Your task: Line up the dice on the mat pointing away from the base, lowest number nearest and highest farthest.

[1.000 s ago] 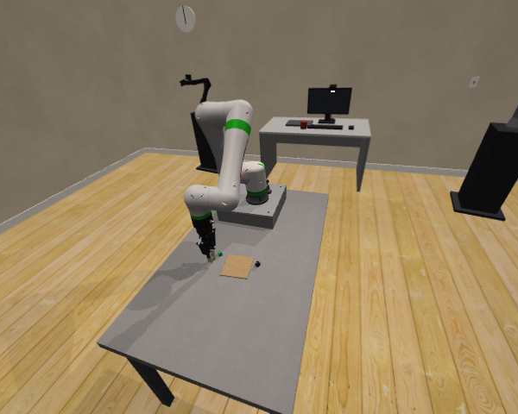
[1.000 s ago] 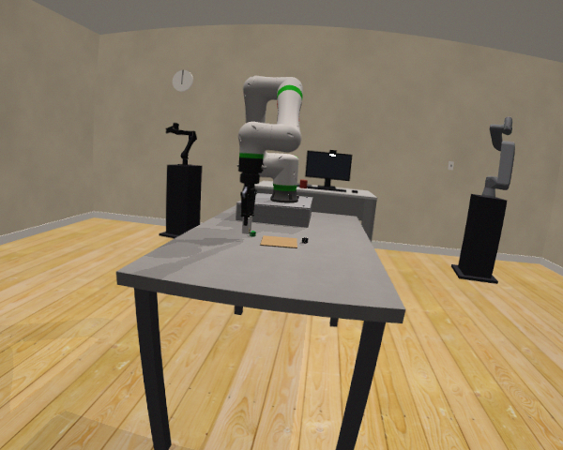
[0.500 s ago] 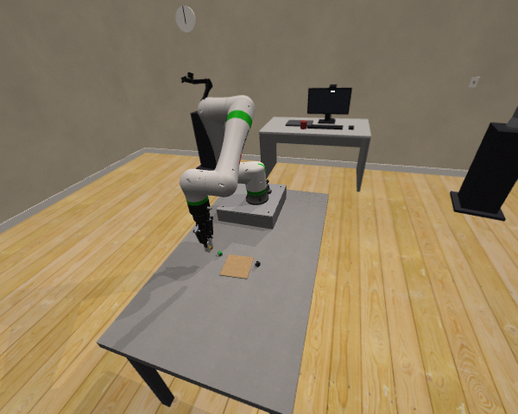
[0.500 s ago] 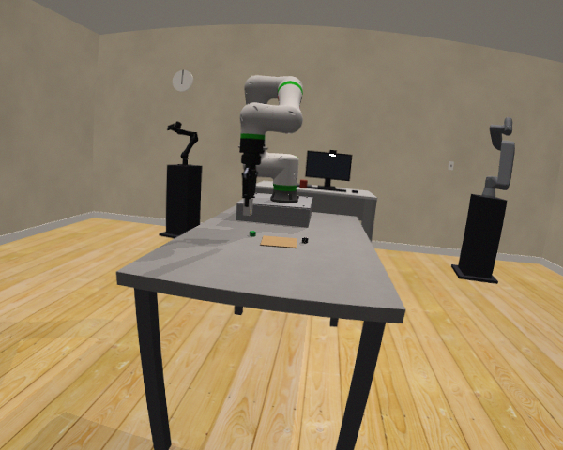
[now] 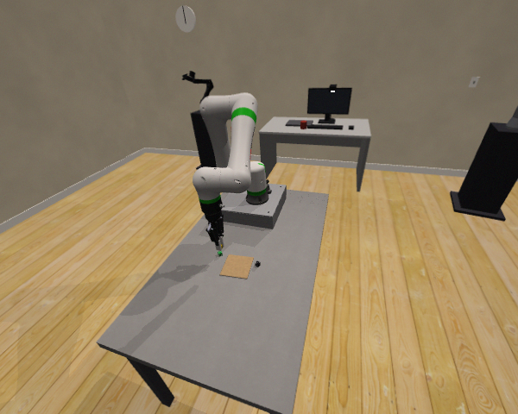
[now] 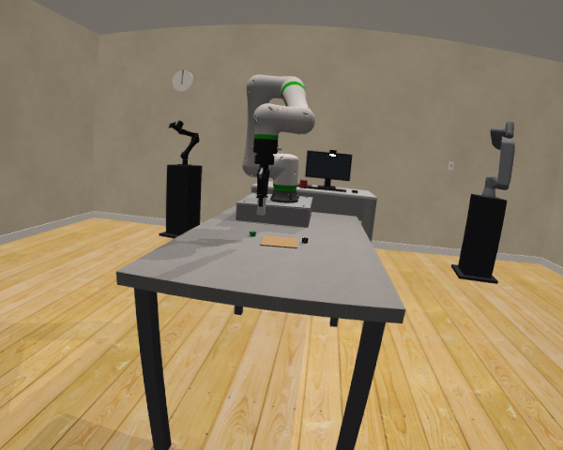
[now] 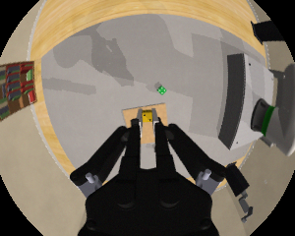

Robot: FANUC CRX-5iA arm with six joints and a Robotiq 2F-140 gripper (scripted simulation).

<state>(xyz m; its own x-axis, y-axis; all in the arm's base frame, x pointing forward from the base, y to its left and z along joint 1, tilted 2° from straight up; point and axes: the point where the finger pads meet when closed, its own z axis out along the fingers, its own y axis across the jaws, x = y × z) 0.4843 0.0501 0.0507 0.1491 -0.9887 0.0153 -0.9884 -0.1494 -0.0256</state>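
The tan mat lies 13 cm below my hand, 8 cm to the left of it and 1 cm behind it. Round my hand: green die: 13 cm below, 5 cm to the right, 4 cm behind; then black die: 17 cm to the left, 13 cm below, 6 cm behind; then yellow die: 2 cm below.
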